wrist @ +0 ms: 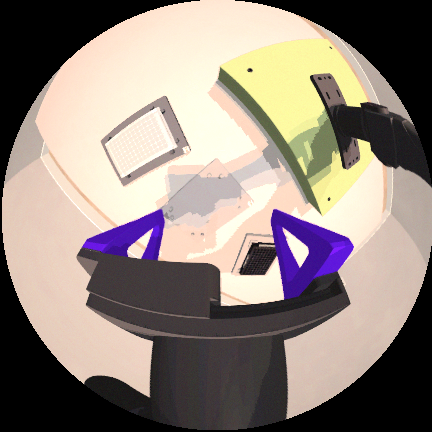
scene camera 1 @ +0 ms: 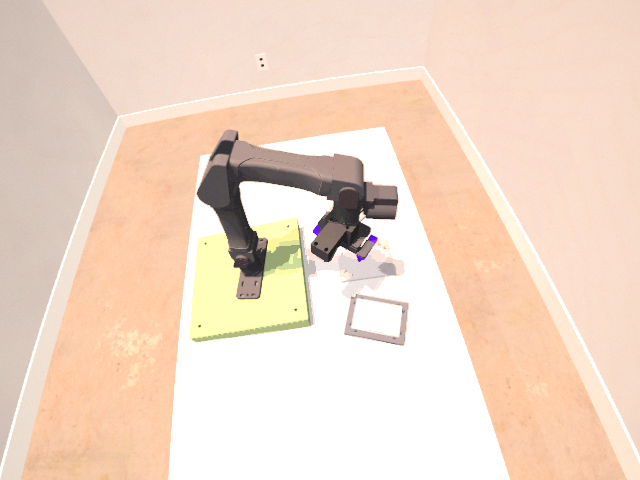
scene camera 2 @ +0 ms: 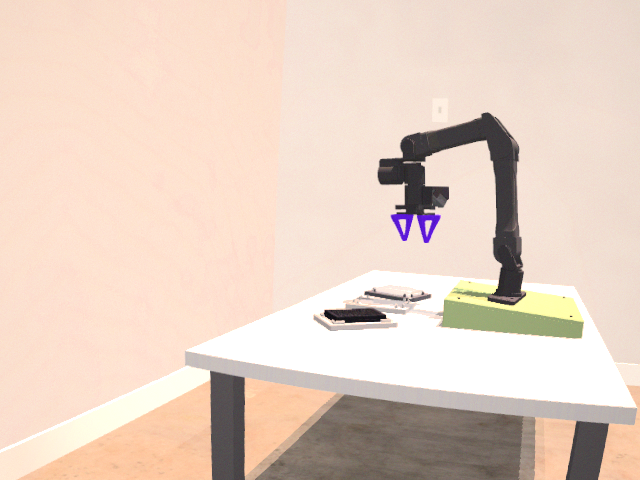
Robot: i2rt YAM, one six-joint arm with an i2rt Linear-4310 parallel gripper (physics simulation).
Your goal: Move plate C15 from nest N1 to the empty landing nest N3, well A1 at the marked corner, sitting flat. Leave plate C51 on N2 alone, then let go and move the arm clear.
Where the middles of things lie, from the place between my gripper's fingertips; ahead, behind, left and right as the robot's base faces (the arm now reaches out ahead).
Scene:
Right now my hand is 90 mm short of the white plate [scene camera 1: 371,316], 120 mm to the left of it and 160 mm above it. Round my hand: black well plate [scene camera 2: 359,315]: 30 mm ahead, 290 mm to the left, 160 mm below.

